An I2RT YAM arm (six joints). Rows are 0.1 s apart.
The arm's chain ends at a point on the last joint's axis. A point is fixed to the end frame.
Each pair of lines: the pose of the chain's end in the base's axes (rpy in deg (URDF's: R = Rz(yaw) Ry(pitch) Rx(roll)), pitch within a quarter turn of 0, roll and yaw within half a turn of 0; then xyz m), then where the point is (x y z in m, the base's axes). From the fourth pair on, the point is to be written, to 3 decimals.
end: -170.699 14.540 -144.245 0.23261 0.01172 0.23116
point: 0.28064 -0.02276 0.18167
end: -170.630 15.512 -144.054 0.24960 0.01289 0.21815
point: 0.29844 -0.02100 0.16905
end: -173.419 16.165 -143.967 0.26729 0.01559 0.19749
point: 0.31569 -0.01534 0.14605
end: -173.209 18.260 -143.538 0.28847 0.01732 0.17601
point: 0.339 -0.012 0.126
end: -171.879 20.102 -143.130 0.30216 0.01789 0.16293
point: 0.354 -0.012 0.114
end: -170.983 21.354 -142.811 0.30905 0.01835 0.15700
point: 0.362 -0.011 0.110
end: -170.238 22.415 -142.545 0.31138 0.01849 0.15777
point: 0.366 -0.011 0.112
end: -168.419 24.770 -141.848 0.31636 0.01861 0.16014
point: 0.373 -0.011 0.117
